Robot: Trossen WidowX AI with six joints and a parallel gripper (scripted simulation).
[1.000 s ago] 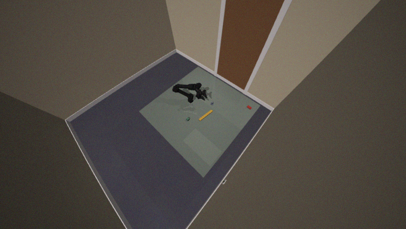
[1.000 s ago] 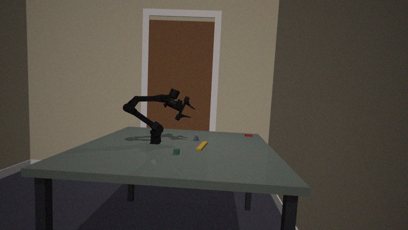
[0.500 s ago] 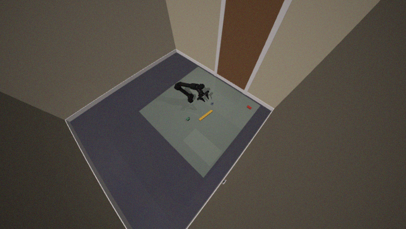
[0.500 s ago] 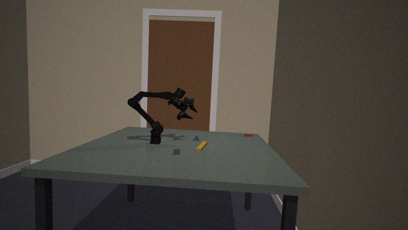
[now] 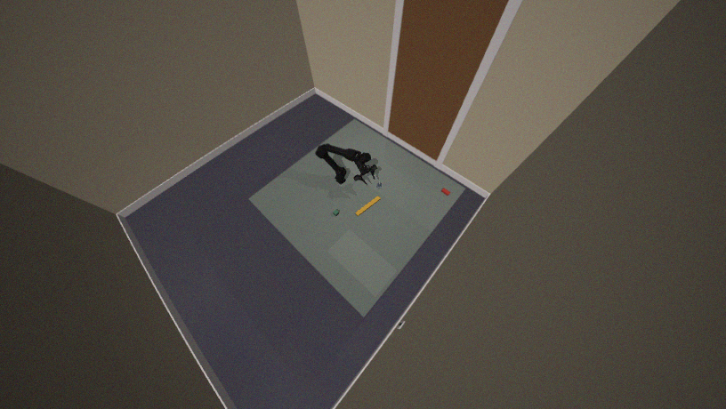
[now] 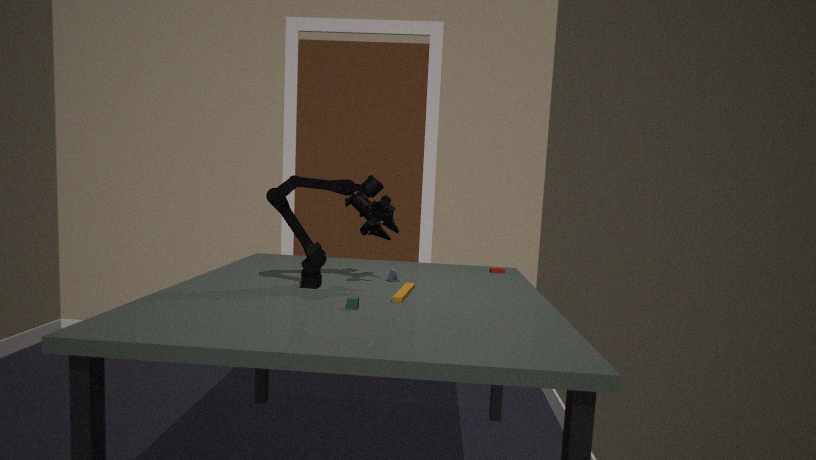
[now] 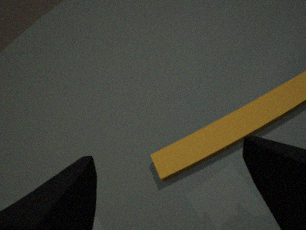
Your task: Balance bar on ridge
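The yellow bar lies 190 mm below my gripper tip, 90 mm to the right of it and 50 mm ahead of it. From my gripper tip the other things lie so: green cube (310 mm to the right, 180 mm below, 90 mm behind); then flat red block (450 mm to the left, 450 mm ahead, 190 mm below).
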